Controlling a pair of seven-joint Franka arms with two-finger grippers.
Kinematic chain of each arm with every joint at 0, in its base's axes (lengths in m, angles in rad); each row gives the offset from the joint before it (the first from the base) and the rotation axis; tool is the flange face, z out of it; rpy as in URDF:
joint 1: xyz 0 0 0.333 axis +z
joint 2: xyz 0 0 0 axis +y
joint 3: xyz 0 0 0.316 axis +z
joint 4: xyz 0.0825 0 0 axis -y
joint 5: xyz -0.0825 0 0.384 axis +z
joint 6: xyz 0 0 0 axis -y
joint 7: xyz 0.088 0 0 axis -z
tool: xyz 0 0 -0.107 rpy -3.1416 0 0
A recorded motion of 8 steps. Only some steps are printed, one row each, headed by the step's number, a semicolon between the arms.
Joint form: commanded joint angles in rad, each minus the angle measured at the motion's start. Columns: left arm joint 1, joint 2, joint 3, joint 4, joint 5, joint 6, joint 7; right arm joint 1, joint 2, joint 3, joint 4, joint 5, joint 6, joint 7.
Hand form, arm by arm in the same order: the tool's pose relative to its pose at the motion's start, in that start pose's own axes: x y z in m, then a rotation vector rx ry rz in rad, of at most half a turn. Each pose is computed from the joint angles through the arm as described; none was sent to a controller.
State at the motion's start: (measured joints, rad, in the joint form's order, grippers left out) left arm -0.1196 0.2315 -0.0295 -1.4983 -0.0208 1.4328 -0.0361; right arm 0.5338 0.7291 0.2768 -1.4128 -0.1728 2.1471 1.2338
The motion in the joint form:
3: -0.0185 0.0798 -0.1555 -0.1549 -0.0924 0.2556 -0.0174; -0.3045 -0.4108 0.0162 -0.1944 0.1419 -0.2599 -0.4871
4: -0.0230 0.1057 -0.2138 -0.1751 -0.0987 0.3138 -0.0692; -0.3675 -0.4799 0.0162 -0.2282 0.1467 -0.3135 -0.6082
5: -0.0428 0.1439 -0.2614 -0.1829 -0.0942 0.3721 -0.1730; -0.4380 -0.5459 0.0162 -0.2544 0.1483 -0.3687 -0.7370
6: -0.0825 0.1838 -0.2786 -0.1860 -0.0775 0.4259 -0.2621; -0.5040 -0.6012 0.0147 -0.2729 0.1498 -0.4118 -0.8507
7: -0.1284 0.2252 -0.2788 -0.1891 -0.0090 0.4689 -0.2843; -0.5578 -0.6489 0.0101 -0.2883 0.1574 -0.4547 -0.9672
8: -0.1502 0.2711 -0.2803 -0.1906 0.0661 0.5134 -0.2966; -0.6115 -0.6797 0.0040 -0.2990 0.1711 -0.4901 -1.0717
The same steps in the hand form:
3: 0.0351 0.1055 0.0954 -0.0930 0.0051 0.1408; 0.1042 0.1535 -0.1748 -0.0229 -0.0440 -0.1730
4: 0.0370 0.1409 0.1151 -0.1065 0.0087 0.1444; 0.1184 0.1911 -0.1990 -0.0433 -0.0486 -0.2341
5: 0.0392 0.1787 0.1367 -0.1118 0.0097 0.1011; 0.1333 0.2319 -0.2237 -0.0623 -0.0535 -0.2945
6: 0.0411 0.2111 0.1591 -0.1010 0.0138 0.0647; 0.1460 0.2698 -0.2454 -0.0737 -0.0555 -0.3413
7: 0.0438 0.2344 0.1849 -0.0379 0.0296 0.1013; 0.1530 0.3026 -0.2632 -0.0798 -0.0674 -0.3980
8: 0.0517 0.2445 0.2107 0.0209 0.0494 0.1334; 0.1619 0.3339 -0.2739 -0.0755 -0.0882 -0.4401

